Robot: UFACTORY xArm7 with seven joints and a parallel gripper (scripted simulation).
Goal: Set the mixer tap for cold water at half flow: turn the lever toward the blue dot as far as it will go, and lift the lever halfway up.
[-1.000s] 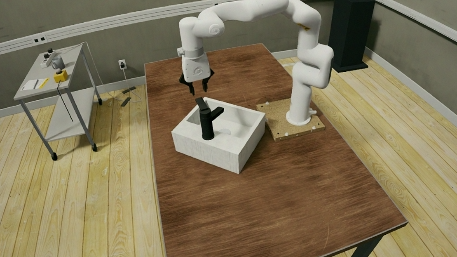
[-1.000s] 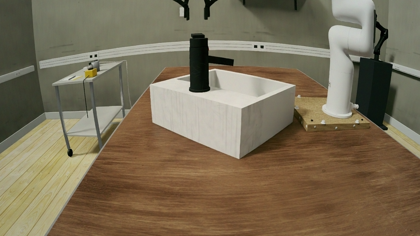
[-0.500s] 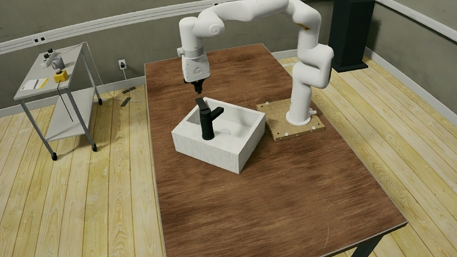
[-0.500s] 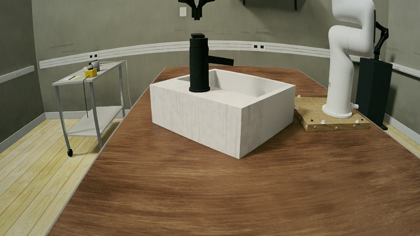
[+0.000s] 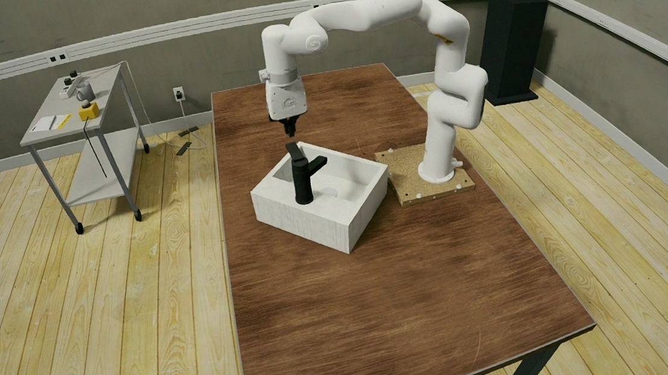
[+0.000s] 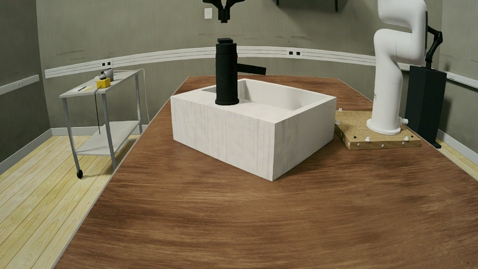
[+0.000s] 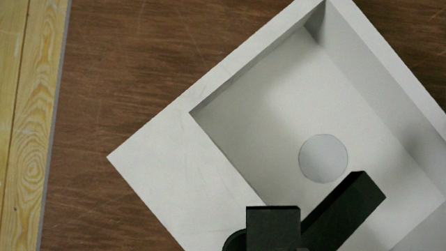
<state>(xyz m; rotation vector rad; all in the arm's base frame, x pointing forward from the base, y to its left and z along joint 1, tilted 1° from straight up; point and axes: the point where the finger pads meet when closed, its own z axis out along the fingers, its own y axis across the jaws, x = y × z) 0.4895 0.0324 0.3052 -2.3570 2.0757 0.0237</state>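
My gripper is now 7 cm above the lever and 2 cm to the right of it. From my hand the other things lie so: black mixer tap (11 cm below, 4 cm to the left, 2 cm behind); then white sink block (30 cm below, 9 cm behind, 3 cm to the right).
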